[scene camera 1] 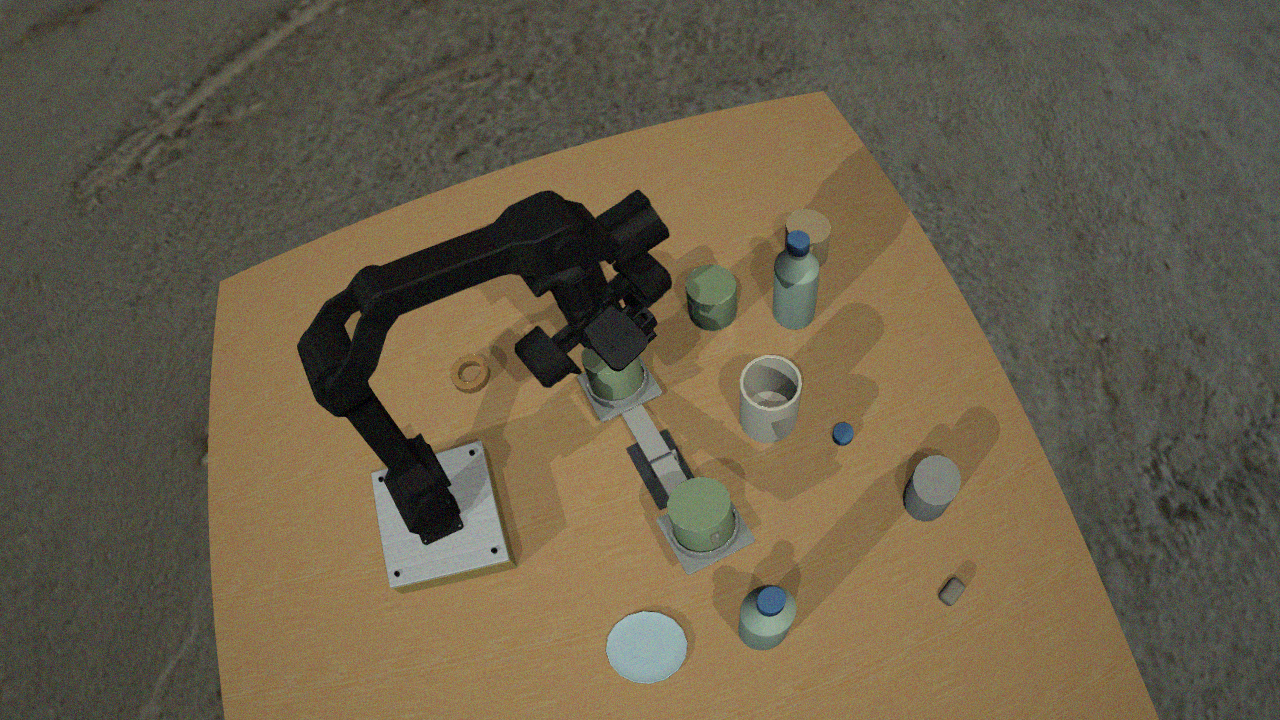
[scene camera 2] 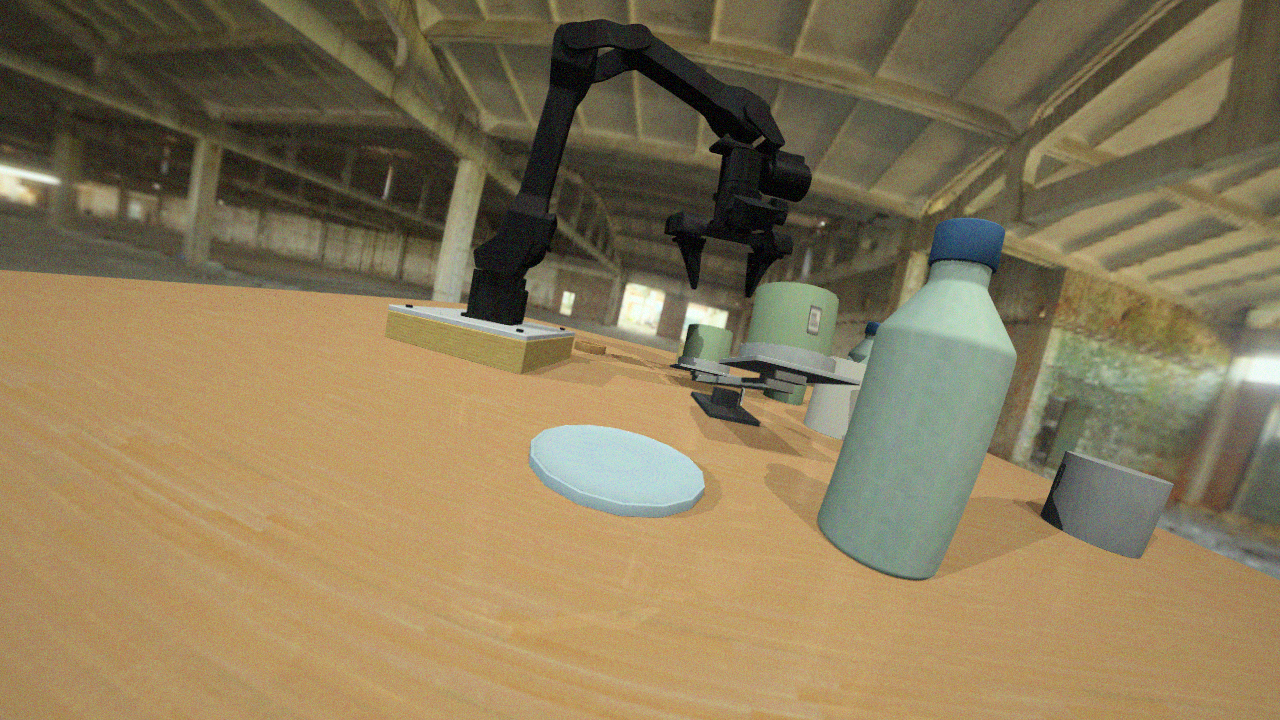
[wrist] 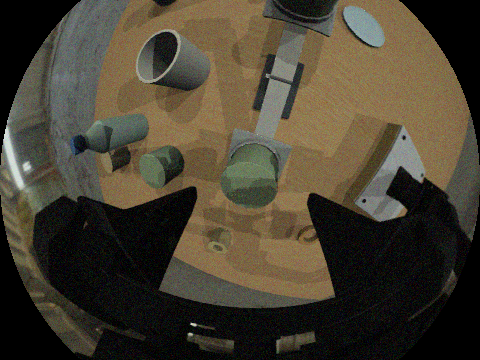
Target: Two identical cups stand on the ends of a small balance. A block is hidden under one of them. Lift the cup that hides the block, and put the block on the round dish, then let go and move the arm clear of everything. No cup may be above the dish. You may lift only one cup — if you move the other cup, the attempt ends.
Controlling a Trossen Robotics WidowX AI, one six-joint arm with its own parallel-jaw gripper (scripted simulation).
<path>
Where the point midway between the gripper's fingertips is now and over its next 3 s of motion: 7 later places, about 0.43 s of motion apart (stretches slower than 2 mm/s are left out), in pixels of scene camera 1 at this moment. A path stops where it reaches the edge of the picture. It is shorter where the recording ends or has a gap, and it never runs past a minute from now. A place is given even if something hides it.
My gripper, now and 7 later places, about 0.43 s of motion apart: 607,346; 605,343; 608,349; 611,356; 613,365; 614,371; 613,369; 613,364
</path>
